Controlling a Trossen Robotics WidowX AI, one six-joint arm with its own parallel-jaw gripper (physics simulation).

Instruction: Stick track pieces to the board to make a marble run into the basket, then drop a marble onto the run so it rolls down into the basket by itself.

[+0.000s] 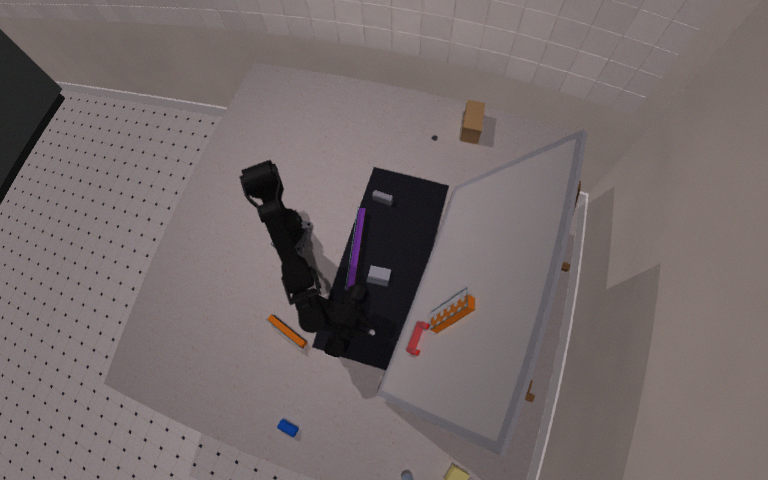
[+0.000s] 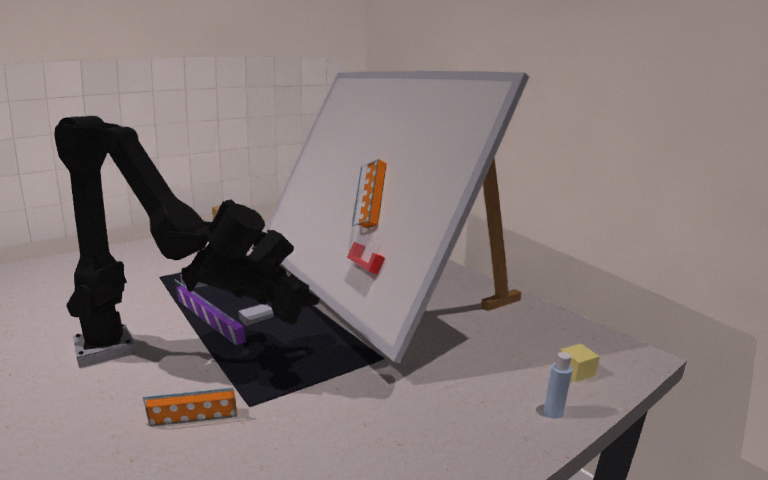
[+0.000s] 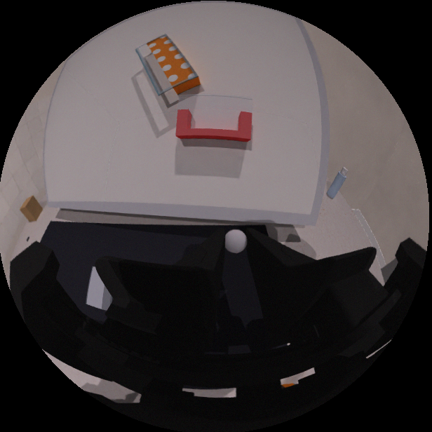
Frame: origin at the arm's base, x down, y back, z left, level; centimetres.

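Seen in the pictures: gripper, fingertip midpoint: [image 1: 373, 333] [image 2: 316, 299]; arm's base, origin of the base link: [image 1: 291, 234] [image 2: 103, 339].
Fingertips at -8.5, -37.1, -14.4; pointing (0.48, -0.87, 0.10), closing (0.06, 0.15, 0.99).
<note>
Offsets run from my fingertips to a thing's top centre, as dx, dy, dz. "spot": to the spot under its first point. Level surfaces: height alone.
My gripper [image 1: 370, 332] [image 3: 234, 233] is shut on a small white marble @[-0.8, +0.5, -0.1] [image 1: 371, 332] [image 3: 235, 241], held at the fingertips above the near end of the dark mat, in front of the board's lower edge. The tilted white board [image 1: 498, 226] [image 2: 419, 124] [image 3: 100, 150] bears a dotted orange track piece @[spot: -17.6, -15.1, +10.2] [image 1: 454, 314] [image 2: 373, 195] [image 3: 175, 65], slanting, and below it the red basket @[-8.4, -10.8, +3.6] [image 1: 416, 338] [image 2: 367, 260] [image 3: 214, 134]. A second orange track piece @[spot: +7.3, +22.1, -10.9] [image 1: 287, 331] [image 2: 191, 407] lies on the table. A purple striped track piece @[spot: +6.9, +17.2, +20.0] [image 1: 356, 246] [image 2: 209, 314] lies along the mat's edge.
On the dark mat @[dx +10.1] [image 1: 407, 226] [image 2: 305, 362] lie a light grey block @[+8.1, +7.5, +15.6] [image 1: 378, 275] [image 2: 256, 313] [image 3: 96, 287] and a smaller grey block @[+5.1, +18.2, +37.7] [image 1: 382, 196]. A brown box @[+2.4, +4.6, +76.0] [image 1: 472, 120] [image 3: 31, 209], blue block @[+7.4, +8.7, -34.4] [image 1: 288, 427], blue bottle @[+0.4, -26.3, -30.7] [image 2: 557, 387] [image 3: 336, 183] and yellow cube @[+6.6, -37.6, -24.1] [image 2: 582, 362] stand farther out.
</note>
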